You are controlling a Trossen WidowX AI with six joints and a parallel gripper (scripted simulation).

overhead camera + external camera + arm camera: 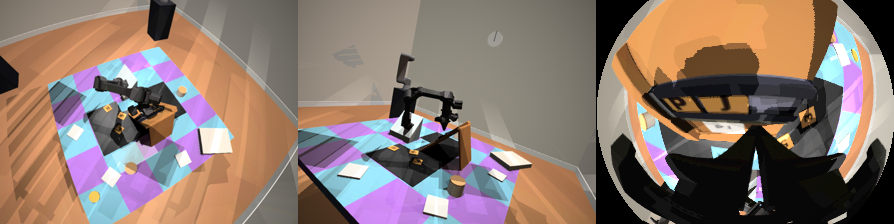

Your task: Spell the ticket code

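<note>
My gripper tip is now 40 mm to the right of the letter tile, 20 mm short of it and 20 mm above it. Also, from my gripper tip: black mat (190 mm below, 130 mm behind, 10 mm to the left); then white ticket (100 mm below, 50 mm to the left, 40 mm behind); then orange letter tile marked p (100 mm to the left, 20 mm below, 10 mm ahead).
</note>
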